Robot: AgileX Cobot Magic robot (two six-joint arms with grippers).
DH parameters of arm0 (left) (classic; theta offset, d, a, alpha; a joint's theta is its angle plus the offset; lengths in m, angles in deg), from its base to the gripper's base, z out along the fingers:
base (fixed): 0 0 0 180
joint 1: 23.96 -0.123 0 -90
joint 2: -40.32 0 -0.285 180
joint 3: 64.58 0 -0.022 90
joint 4: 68.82 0.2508 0 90
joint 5: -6.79 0 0.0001 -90
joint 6: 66.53 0.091 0 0
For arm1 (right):
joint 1: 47.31 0.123 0 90
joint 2: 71.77 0 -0.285 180
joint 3: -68.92 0 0.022 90
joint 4: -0.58 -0.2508 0 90
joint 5: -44.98 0 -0.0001 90
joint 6: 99.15 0.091 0 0
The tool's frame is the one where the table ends.
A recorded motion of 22 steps. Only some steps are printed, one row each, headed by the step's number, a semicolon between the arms.
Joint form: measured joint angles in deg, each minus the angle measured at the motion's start. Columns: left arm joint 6, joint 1, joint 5, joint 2, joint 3, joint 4; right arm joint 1, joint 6, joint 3, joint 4, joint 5, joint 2.
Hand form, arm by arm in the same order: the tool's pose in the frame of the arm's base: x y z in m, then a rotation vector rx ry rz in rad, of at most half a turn. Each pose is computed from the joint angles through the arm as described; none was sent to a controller.
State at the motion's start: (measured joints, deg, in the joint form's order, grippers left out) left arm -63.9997 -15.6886 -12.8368 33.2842 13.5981 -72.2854; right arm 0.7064 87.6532 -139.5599 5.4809 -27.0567 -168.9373
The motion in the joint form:
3: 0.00 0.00 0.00 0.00 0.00 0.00; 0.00 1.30 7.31 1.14 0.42 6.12
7: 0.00 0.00 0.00 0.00 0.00 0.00; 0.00 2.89 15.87 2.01 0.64 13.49
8: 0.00 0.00 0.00 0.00 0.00 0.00; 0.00 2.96 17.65 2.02 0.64 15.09
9: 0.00 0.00 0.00 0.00 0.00 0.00; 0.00 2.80 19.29 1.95 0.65 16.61
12: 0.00 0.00 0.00 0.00 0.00 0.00; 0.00 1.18 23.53 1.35 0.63 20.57
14: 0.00 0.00 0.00 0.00 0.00 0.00; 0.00 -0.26 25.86 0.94 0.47 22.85
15: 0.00 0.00 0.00 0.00 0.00 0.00; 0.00 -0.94 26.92 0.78 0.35 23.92
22: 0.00 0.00 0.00 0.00 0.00 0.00; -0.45 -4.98 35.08 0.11 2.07 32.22
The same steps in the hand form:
3: 0.0524 -0.0095 0.1774 0.1346 1.8261 -0.1292; 0.2004 0.2091 0.4441 -0.8457 2.3351 0.2856
7: 0.0524 -0.0095 0.1774 0.1346 1.8261 -0.1292; 0.1775 0.1818 0.4368 -0.8188 2.3578 0.2699
8: 0.0524 -0.0095 0.1774 0.1346 1.8261 -0.1292; 0.1723 0.1760 0.4349 -0.8186 2.3610 0.2685
9: 0.0524 -0.0095 0.1774 0.1346 1.8261 -0.1292; 0.1673 0.1705 0.4332 -0.8227 2.3617 0.2677
12: 0.0524 -0.0095 0.1774 0.1346 1.8261 -0.1292; 0.1538 0.1569 0.4278 -0.8587 2.3562 0.2658
14: 0.0524 -0.0095 0.1774 0.1346 1.8261 -0.1292; 0.1459 0.1490 0.4245 -0.8896 2.3493 0.2623
15: 0.0524 -0.0095 0.1774 0.1346 1.8261 -0.1292; 0.1422 0.1453 0.4229 -0.9041 2.3460 0.2599
22: 0.0524 -0.0095 0.1774 0.1346 1.8261 -0.1292; 0.1180 0.1180 0.4105 -0.9662 2.2865 0.2575

